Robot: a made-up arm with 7 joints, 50 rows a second.
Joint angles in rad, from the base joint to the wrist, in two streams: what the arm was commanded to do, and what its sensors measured. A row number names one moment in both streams.
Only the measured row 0 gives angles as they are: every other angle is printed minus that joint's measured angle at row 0.
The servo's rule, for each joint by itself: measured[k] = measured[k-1] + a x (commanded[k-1-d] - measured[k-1]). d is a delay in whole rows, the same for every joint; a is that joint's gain. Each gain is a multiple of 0.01, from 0.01 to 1. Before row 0 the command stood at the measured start. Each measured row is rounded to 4 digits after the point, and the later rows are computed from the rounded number. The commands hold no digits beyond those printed.
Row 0, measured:
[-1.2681 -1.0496 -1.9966 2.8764 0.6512 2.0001 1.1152]
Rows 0 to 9, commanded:
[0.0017 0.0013 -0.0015 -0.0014 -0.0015 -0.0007 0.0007]
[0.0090 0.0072 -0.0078 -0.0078 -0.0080 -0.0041 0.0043]
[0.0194 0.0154 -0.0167 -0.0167 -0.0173 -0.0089 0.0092]
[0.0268 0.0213 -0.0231 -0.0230 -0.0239 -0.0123 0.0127]
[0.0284 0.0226 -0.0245 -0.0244 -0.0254 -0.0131 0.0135]
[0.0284 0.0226 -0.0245 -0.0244 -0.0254 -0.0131 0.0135]
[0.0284 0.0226 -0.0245 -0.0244 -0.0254 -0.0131 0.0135]
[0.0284 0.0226 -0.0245 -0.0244 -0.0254 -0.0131 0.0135]
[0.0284 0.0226 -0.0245 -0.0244 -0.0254 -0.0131 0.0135]
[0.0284 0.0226 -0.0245 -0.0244 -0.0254 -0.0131 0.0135]
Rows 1 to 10, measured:
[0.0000 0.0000 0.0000 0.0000 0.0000 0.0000 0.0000]
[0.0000 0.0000 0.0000 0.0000 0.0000 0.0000 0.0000]
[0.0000 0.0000 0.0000 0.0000 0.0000 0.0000 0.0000]
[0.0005 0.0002 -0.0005 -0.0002 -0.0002 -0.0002 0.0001]
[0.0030 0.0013 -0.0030 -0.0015 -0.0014 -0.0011 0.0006]
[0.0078 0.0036 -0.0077 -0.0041 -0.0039 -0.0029 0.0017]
[0.0133 0.0064 -0.0129 -0.0073 -0.0071 -0.0051 0.0031]
[0.0177 0.0090 -0.0168 -0.0102 -0.0100 -0.0069 0.0045]
[0.0208 0.0112 -0.0194 -0.0126 -0.0125 -0.0083 0.0057]
[0.0230 0.0130 -0.0211 -0.0146 -0.0146 -0.0094 0.0067]
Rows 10 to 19, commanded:
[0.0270 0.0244 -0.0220 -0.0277 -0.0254 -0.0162 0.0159]
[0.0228 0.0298 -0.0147 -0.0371 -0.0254 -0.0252 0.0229]
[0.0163 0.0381 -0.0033 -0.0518 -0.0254 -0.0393 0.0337]
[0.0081 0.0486 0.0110 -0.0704 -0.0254 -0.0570 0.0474]
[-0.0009 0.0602 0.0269 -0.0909 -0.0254 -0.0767 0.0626]
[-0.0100 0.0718 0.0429 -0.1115 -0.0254 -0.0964 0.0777]
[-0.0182 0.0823 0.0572 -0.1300 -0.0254 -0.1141 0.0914]
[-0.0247 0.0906 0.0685 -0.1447 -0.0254 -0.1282 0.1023]
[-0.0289 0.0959 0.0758 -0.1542 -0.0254 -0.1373 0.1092]
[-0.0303 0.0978 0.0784 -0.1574 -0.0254 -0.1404 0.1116]
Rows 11 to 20, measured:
[0.0246 0.0145 -0.0223 -0.0163 -0.0163 -0.0103 0.0076]
[0.0257 0.0158 -0.0230 -0.0177 -0.0178 -0.0109 0.0084]
[0.0265 0.0169 -0.0235 -0.0188 -0.0190 -0.0114 0.0091]
[0.0266 0.0181 -0.0230 -0.0203 -0.0200 -0.0125 0.0100]
[0.0255 0.0200 -0.0202 -0.0232 -0.0209 -0.0154 0.0117]
[0.0228 0.0229 -0.0145 -0.0281 -0.0216 -0.0209 0.0146]
[0.0185 0.0270 -0.0058 -0.0353 -0.0222 -0.0292 0.0189]
[0.0129 0.0323 0.0053 -0.0448 -0.0227 -0.0401 0.0246]
[0.0063 0.0386 0.0181 -0.0561 -0.0231 -0.0530 0.0315]
[-0.0008 0.0456 0.0314 -0.0687 -0.0235 -0.0671 0.0393]

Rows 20 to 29, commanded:
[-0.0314 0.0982 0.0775 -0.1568 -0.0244 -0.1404 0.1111]
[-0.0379 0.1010 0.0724 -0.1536 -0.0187 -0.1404 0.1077]
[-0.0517 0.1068 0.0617 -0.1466 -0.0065 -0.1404 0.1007]
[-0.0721 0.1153 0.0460 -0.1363 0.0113 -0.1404 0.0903]
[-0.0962 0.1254 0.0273 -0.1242 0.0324 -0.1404 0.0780]
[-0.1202 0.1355 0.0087 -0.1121 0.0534 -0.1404 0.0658]
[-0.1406 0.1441 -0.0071 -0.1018 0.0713 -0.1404 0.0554]
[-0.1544 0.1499 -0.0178 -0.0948 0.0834 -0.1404 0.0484]
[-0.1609 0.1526 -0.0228 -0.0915 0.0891 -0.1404 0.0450]
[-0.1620 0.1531 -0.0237 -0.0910 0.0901 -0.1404 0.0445]
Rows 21 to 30, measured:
[-0.0077 0.0528 0.0440 -0.0816 -0.0238 -0.0812 0.0475]
[-0.0138 0.0597 0.0548 -0.0939 -0.0241 -0.0941 0.0555]
[-0.0186 0.0658 0.0628 -0.1047 -0.0243 -0.1047 0.0628]
[-0.0223 0.0710 0.0678 -0.1136 -0.0243 -0.1129 0.0691]
[-0.0268 0.0758 0.0694 -0.1204 -0.0234 -0.1192 0.0741]
[-0.0340 0.0808 0.0668 -0.1249 -0.0207 -0.1241 0.0776]
[-0.0450 0.0863 0.0597 -0.1268 -0.0156 -0.1278 0.0793]
[-0.0598 0.0926 0.0487 -0.1264 -0.0079 -0.1307 0.0791]
[-0.0773 0.0995 0.0351 -0.1240 0.0019 -0.1329 0.0774]
[-0.0957 0.1066 0.0208 -0.1202 0.0130 -0.1346 0.0745]

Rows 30 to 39, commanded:
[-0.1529 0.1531 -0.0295 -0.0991 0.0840 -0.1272 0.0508]
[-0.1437 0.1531 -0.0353 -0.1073 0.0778 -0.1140 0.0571]
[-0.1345 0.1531 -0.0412 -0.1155 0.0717 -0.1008 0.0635]
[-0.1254 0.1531 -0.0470 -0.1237 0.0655 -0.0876 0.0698]
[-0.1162 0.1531 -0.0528 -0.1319 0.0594 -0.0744 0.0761]
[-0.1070 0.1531 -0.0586 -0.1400 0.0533 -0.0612 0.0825]
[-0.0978 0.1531 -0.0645 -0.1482 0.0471 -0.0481 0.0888]
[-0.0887 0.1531 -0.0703 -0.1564 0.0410 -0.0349 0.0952]
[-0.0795 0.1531 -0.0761 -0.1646 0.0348 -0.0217 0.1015]
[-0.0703 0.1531 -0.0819 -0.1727 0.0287 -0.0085 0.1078]
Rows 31 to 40, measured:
[-0.1127 0.1135 0.0077 -0.1159 0.0243 -0.1359 0.0711]
[-0.1267 0.1198 -0.0027 -0.1118 0.0347 -0.1369 0.0677]
[-0.1369 0.1251 -0.0098 -0.1083 0.0436 -0.1377 0.0647]
[-0.1415 0.1296 -0.0165 -0.1067 0.0501 -0.1353 0.0629]
[-0.1421 0.1334 -0.0229 -0.1068 0.0545 -0.1304 0.0621]
[-0.1399 0.1366 -0.0291 -0.1083 0.0573 -0.1236 0.0623]
[-0.1357 0.1392 -0.0352 -0.1109 0.0586 -0.1153 0.0633]
[-0.1300 0.1414 -0.0412 -0.1145 0.0587 -0.1059 0.0650]
[-0.1233 0.1433 -0.0471 -0.1188 0.0578 -0.0956 0.0673]
[-0.1159 0.1449 -0.0530 -0.1238 0.0561 -0.0847 0.0701]

